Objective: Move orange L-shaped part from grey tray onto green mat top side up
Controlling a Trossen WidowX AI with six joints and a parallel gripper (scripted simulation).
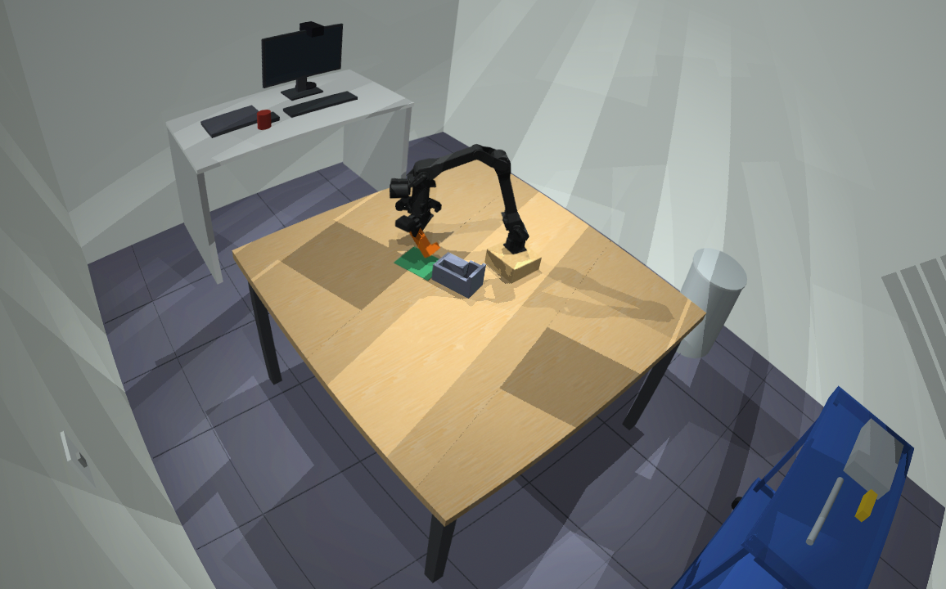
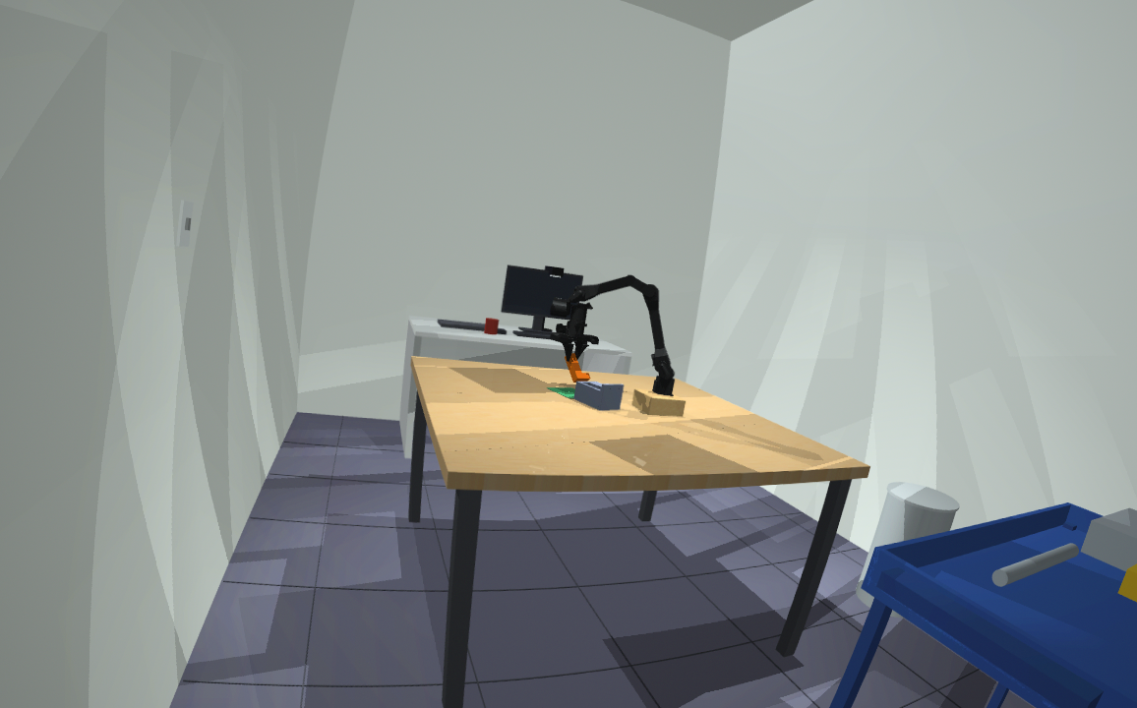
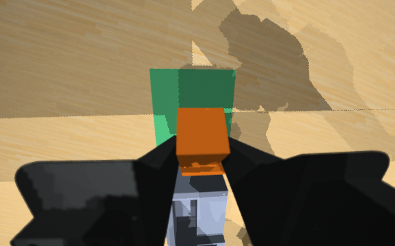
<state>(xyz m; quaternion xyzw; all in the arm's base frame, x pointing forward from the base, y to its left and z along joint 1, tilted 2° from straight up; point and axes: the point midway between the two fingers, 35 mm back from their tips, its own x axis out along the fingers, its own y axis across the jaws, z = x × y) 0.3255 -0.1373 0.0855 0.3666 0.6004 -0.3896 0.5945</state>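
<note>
Right now my gripper tip is 13 cm above the green mat, 2 cm to the right of it and 1 cm past it. From my gripper tip the other things lie so: orange L-shaped part 3 cm below, 3 cm behind, 2 cm to the left.
</note>
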